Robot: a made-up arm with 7 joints. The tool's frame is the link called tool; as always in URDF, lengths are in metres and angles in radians. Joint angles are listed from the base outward. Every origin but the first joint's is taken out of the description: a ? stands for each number. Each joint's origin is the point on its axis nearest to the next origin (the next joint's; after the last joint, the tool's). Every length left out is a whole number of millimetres.
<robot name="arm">
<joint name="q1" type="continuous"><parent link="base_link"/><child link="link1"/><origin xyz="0 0 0.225"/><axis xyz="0 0 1"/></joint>
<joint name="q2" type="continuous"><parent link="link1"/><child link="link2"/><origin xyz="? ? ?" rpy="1.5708 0 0"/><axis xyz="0 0 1"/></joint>
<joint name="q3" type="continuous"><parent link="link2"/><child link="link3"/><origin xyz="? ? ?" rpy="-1.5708 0 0"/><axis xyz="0 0 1"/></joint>
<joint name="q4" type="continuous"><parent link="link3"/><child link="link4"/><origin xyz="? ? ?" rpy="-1.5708 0 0"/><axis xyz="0 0 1"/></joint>
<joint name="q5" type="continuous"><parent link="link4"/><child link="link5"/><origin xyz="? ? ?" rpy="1.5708 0 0"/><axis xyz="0 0 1"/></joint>
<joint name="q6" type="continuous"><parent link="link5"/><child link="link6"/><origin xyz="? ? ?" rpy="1.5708 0 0"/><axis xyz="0 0 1"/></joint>
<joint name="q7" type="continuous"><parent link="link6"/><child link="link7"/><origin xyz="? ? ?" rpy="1.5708 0 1.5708"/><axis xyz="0 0 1"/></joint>
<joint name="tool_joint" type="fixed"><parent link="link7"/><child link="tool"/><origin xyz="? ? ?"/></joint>
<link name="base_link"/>
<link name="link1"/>
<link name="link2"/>
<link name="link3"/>
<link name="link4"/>
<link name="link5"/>
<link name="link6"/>
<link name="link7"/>
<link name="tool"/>
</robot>
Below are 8 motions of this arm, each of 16 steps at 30 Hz.
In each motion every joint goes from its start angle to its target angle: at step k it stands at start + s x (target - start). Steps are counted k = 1, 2, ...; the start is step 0. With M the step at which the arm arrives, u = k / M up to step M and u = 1 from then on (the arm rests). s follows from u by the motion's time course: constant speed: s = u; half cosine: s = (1 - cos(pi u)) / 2; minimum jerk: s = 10 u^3 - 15 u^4 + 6 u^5.
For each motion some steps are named. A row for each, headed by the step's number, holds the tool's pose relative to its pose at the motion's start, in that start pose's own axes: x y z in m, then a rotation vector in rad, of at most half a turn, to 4 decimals.
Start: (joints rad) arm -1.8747 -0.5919 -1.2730 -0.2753 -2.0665 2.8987 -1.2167
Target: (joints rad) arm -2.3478 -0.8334 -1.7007 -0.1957 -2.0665 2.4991 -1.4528
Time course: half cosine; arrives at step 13
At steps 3, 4, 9, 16:
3: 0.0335 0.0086 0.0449 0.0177 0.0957 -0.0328
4: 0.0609 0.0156 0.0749 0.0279 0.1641 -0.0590
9: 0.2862 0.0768 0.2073 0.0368 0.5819 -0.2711
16: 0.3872 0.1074 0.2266 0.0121 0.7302 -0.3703

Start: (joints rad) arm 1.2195 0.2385 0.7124 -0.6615 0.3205 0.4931 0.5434
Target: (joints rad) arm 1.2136 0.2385 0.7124 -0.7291 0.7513 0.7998 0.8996
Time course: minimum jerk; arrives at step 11
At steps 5, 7, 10, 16:
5: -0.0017 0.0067 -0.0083 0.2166 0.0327 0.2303
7: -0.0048 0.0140 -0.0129 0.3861 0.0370 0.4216
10: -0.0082 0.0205 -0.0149 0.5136 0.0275 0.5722
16: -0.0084 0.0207 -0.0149 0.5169 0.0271 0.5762

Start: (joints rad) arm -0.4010 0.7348 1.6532 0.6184 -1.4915 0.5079 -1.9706
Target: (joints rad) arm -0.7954 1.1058 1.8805 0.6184 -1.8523 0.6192 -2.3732
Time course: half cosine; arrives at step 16
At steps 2, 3, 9, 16:
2: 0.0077 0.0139 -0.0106 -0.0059 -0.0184 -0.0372
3: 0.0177 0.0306 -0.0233 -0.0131 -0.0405 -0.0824
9: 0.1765 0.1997 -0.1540 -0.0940 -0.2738 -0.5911
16: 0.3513 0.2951 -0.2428 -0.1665 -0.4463 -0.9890

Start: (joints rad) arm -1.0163 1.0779 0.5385 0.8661 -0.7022 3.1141 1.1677
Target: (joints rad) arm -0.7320 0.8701 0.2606 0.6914 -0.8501 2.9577 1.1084
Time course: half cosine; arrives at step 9
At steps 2, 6, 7, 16:
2: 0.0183 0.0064 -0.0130 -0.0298 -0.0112 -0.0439
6: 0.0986 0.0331 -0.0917 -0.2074 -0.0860 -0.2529
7: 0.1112 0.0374 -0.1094 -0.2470 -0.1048 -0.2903
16: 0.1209 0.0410 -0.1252 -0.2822 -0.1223 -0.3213

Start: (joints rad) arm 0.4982 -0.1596 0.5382 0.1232 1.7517 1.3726 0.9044
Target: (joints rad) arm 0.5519 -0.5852 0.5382 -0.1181 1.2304 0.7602 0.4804
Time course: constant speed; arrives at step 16
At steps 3, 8, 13, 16:
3: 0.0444 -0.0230 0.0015 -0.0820 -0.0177 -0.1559
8: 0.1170 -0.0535 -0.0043 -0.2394 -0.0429 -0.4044
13: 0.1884 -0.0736 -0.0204 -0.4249 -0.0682 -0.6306
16: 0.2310 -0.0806 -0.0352 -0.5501 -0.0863 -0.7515

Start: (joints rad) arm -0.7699 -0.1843 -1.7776 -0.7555 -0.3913 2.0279 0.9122
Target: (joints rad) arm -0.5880 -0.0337 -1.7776 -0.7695 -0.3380 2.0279 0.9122
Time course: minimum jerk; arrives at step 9
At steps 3, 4, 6, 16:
3: 0.0162 0.0246 -0.0070 -0.0427 0.0290 -0.0059
4: 0.0303 0.0462 -0.0148 -0.0811 0.0545 -0.0109
6: 0.0588 0.0901 -0.0360 -0.1625 0.1068 -0.0207
16: 0.0732 0.1125 -0.0499 -0.2064 0.1340 -0.0256

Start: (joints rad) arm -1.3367 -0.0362 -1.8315 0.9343 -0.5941 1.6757 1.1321
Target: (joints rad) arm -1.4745 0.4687 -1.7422 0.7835 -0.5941 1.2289 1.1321
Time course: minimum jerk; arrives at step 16
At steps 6, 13, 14, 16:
6: 0.0503 0.1090 0.0161 -0.1886 0.0067 0.0951
13: 0.1537 0.4002 -0.0223 -0.6260 0.0223 0.3666
14: 0.1576 0.4146 -0.0271 -0.6460 0.0230 0.3813
16: 0.1595 0.4217 -0.0296 -0.6558 0.0233 0.3885

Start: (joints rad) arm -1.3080 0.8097 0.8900 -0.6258 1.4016 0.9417 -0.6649
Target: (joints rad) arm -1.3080 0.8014 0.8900 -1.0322 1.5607 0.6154 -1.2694
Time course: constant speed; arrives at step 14
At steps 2, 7, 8, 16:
2: 0.0188 -0.0177 0.0101 0.0683 0.0099 -0.1030
7: 0.0652 -0.0686 0.0300 0.2368 0.0548 -0.3719
8: 0.0742 -0.0799 0.0331 0.2700 0.0672 -0.4275
16: 0.1256 -0.1545 0.0435 0.4639 0.1657 -0.7707

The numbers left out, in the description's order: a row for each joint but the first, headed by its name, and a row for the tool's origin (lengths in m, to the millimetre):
q2: 0 -0.049 0
q3: 0 0.411 0
q4: 0.024 0.052 0
q5: -0.013 -0.385 0
q6: 0 -0.142 0
q7: 0.021 0.153 0
tool: 0 0 0

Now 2 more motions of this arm.
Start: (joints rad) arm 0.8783 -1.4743 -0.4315 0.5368 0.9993 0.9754 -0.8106
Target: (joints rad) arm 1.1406 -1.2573 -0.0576 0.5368 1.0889 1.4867 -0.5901
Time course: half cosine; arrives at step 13
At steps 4, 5, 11, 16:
4: 0.0382 -0.0581 -0.0066 0.0270 0.1433 0.0651
5: 0.0551 -0.0877 -0.0112 0.0445 0.2108 0.1019
11: 0.1264 -0.2677 -0.0555 0.1927 0.5461 0.3711
16: 0.1307 -0.2848 -0.0611 0.2097 0.5713 0.4004

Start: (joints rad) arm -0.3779 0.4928 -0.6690 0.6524 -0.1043 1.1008 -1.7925
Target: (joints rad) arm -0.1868 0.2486 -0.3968 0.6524 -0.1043 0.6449 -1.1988
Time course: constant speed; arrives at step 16
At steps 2, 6, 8, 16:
2: 0.0275 -0.0132 0.0334 0.0716 0.0714 0.0863
6: 0.0897 -0.0417 0.0936 0.2298 0.2007 0.2494
8: 0.1242 -0.0568 0.1201 0.3161 0.2581 0.3253
16: 0.2805 -0.1199 0.1968 0.7035 0.4344 0.5805

